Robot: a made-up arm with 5 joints.
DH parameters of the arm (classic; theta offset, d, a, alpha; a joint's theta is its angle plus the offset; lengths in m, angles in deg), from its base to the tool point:
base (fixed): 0 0.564 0.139 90
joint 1: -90 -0.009 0.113 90
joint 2: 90 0.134 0.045 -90
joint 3: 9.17 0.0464 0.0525 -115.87
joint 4: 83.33 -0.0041 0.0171 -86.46
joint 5: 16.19 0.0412 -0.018 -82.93
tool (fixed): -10.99 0.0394 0 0
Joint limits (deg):
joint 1: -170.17..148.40
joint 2: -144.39..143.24
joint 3: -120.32..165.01
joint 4: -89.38..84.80
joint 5: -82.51..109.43
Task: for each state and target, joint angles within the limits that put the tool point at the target. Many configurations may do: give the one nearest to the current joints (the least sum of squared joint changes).
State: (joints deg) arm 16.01 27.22 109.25 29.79 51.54
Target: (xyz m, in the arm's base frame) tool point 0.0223 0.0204 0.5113
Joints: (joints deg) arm 11.91 21.91 108.78 27.79 49.17
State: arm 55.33 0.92 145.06 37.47 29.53
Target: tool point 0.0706 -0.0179 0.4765
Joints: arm 44.50 -3.31 128.42 53.30 15.93
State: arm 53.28 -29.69 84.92 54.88 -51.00
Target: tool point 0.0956 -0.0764 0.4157
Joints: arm 53.90 -8.96 72.39 53.42 -67.02
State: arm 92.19 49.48 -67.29 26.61 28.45
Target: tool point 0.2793 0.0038 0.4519
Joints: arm 143.58 31.73 -85.88 65.73 33.54
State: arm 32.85 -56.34 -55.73 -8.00 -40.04
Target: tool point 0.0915 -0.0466 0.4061
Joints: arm 45.60 -49.27 -86.18 15.13 -26.35
